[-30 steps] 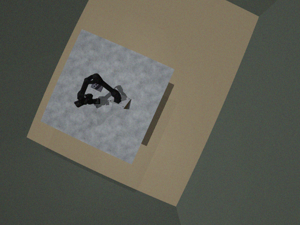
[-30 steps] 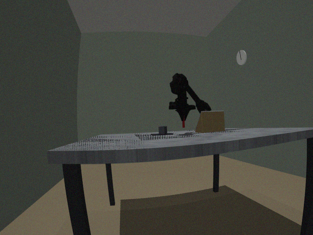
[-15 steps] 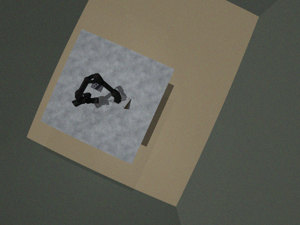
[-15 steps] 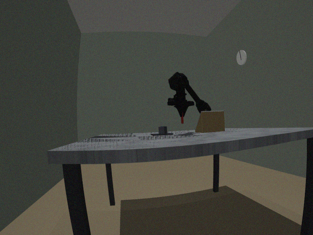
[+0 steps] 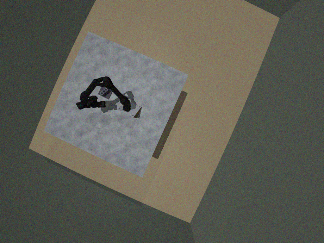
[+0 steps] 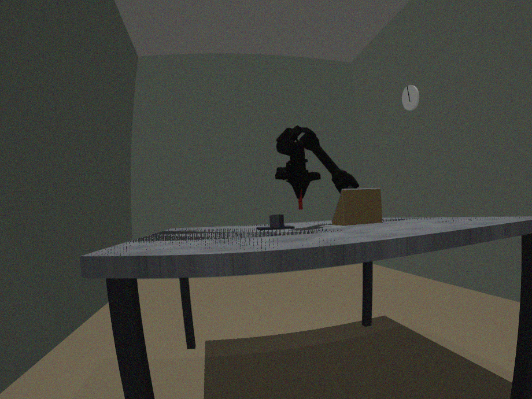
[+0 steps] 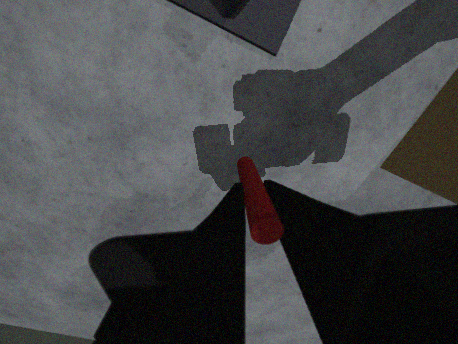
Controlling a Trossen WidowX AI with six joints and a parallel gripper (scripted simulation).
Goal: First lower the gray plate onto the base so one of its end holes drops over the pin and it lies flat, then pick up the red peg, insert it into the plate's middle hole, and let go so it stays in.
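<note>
Now: gripper tip 15 cm to the left of the gray plate, 7 cm above it and 6 cm short of it. The rest, counted from my gripper tip: dark base: 14 cm to the right, 11 cm below, 7 cm ahead; then red peg: right at my gripper tip.
</note>
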